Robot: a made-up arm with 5 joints.
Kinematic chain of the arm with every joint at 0, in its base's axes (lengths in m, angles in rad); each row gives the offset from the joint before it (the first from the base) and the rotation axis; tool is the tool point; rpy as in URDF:
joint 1: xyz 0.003 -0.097 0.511 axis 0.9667 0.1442 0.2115
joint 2: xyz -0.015 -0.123 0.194 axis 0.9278 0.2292 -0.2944
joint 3: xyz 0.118 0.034 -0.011 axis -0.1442 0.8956 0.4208
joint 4: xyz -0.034 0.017 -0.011 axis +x
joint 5: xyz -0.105 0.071 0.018 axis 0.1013 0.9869 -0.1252
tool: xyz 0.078 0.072 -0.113 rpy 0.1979 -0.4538 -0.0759
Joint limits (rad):
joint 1: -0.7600..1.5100
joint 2: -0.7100..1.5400
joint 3: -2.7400..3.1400
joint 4: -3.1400..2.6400
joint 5: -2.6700..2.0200
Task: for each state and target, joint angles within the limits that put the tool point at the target. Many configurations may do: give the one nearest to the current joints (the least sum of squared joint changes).
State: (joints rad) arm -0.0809 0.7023 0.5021 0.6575 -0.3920
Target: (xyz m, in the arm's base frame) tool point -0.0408 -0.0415 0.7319
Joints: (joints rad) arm -0.0621 0.3778 0.7887 0.1528 0.0915
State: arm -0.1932 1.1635 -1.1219 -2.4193 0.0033
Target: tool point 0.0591 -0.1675 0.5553
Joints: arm -0.1938 1.0265 -1.1808 -2.2880 -0.1991
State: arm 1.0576 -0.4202 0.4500 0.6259 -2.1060
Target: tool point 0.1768 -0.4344 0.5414
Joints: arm 1.5100 -0.2241 0.2433 0.8911 -2.1316
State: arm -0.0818 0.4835 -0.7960 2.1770 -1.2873
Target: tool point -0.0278 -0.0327 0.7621
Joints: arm -0.5062 0.1853 -1.2537 1.6871 -0.7897
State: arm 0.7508 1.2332 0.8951 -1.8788 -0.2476
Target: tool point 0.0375 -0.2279 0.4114
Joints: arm 0.9569 1.1109 0.9878 -2.0920 -0.1214
